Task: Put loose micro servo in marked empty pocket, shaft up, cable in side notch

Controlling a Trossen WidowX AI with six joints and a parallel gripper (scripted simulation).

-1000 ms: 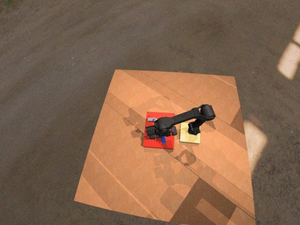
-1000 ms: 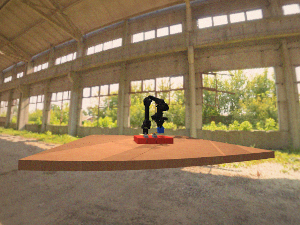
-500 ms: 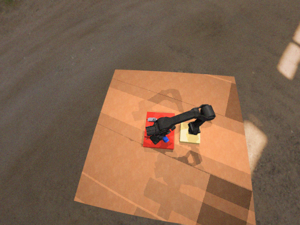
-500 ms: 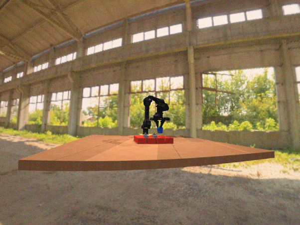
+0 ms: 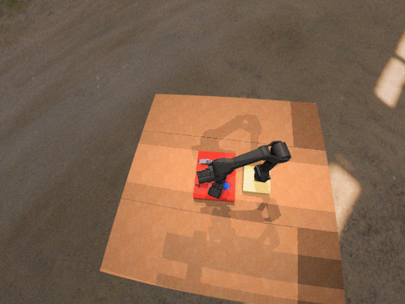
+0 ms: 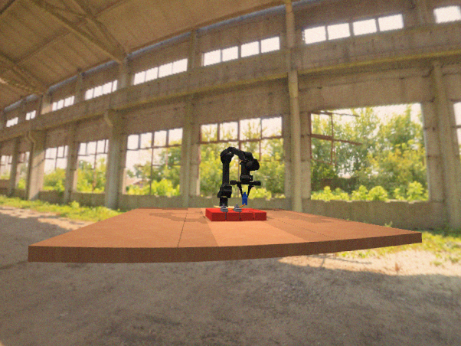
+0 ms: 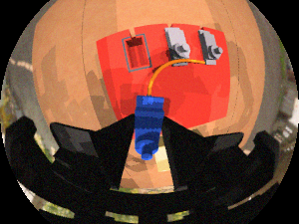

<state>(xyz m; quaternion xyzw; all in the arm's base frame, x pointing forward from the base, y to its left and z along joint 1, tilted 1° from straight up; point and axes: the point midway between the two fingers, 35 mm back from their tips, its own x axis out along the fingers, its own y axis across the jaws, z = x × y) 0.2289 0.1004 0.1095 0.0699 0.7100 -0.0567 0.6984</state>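
Now: gripper tip 10 cm above the red deck and 8 cm to the left of it.
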